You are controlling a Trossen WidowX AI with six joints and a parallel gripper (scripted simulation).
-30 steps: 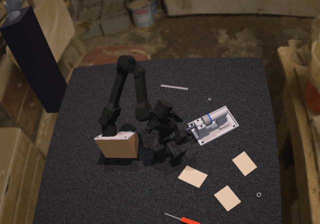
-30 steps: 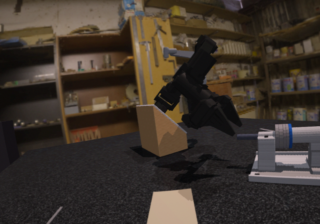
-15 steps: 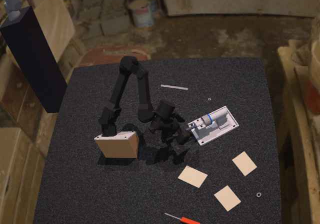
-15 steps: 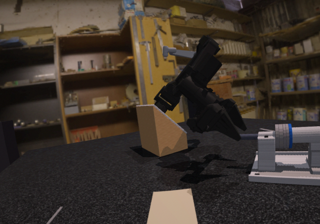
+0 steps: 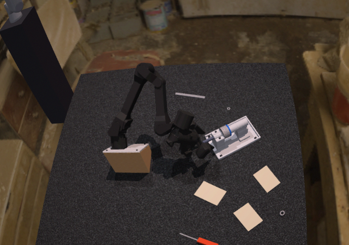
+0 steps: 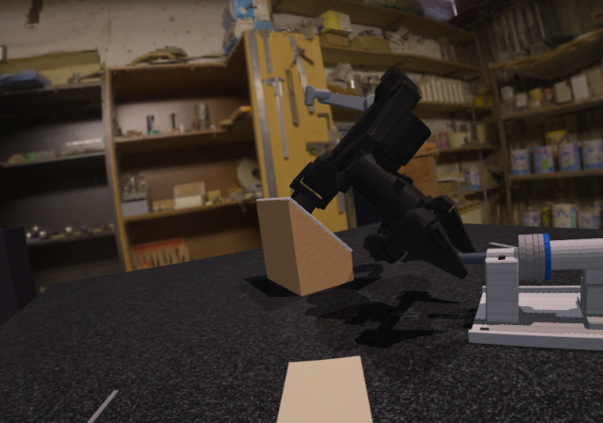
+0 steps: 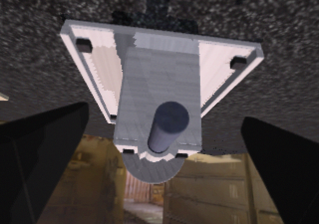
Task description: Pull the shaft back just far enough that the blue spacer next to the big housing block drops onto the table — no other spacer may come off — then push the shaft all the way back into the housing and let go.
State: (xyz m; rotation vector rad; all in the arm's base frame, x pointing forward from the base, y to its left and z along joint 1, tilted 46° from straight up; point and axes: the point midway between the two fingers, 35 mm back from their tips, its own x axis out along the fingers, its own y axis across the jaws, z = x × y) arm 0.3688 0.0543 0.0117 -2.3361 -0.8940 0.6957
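The blue-grey shaft lies 5 cm ahead of my gripper tip, 2 cm to the left of it and 1 cm above it. Also, from my gripper tip: blue spacer: 9 cm ahead, 4 cm to the left, 1 cm above.
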